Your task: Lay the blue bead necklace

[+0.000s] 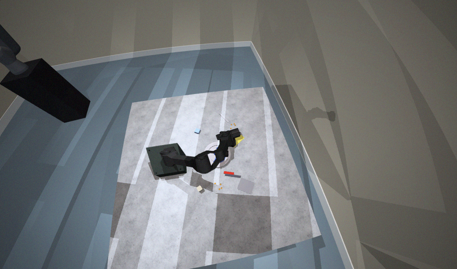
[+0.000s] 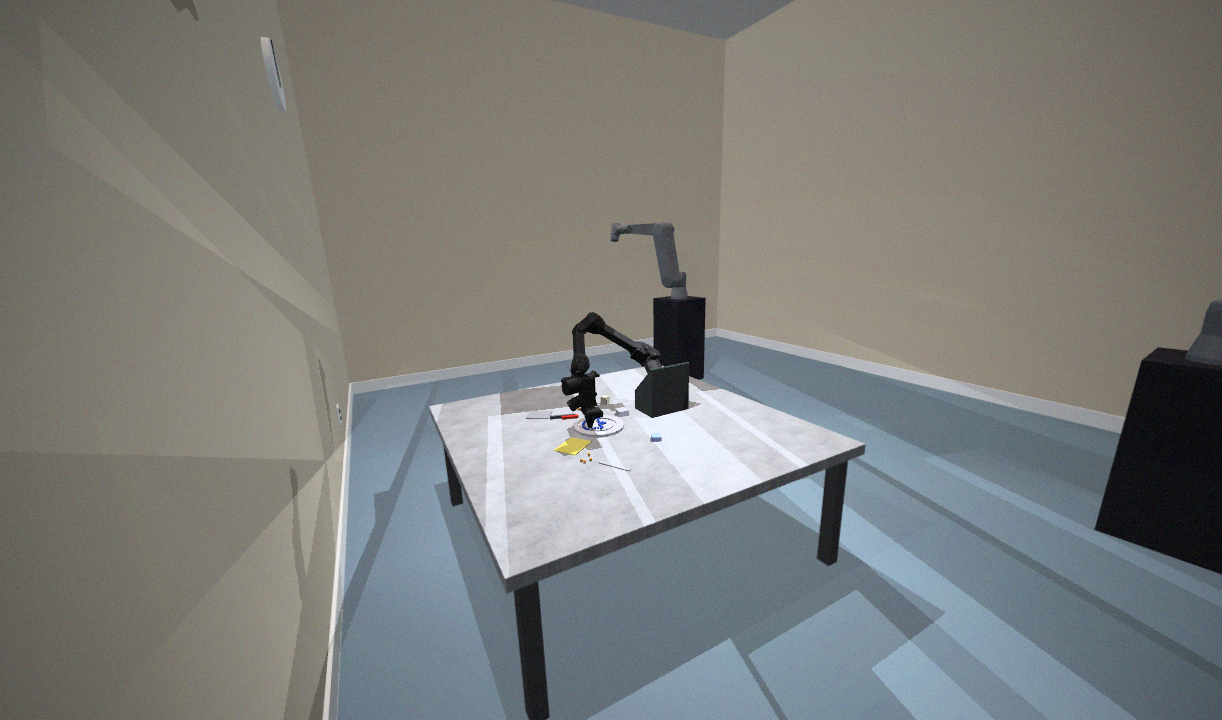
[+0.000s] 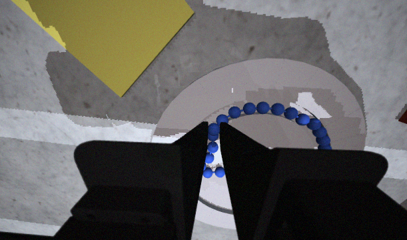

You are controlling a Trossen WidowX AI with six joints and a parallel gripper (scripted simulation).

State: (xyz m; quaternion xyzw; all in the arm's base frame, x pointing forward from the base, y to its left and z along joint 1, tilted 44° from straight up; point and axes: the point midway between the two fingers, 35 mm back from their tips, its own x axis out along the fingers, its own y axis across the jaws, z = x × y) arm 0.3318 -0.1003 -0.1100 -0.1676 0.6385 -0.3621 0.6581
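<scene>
My gripper tip is now 6 cm past the round white bead board, 3 cm to the left of it and 1 cm above it. From my gripper tip the other things lie so: blue block 17 cm behind, 21 cm to the left, 1 cm below; then yellow sheet 11 cm ahead, 6 cm to the left, 2 cm below; then grey tool 20 cm to the right, 2 cm below.
</scene>
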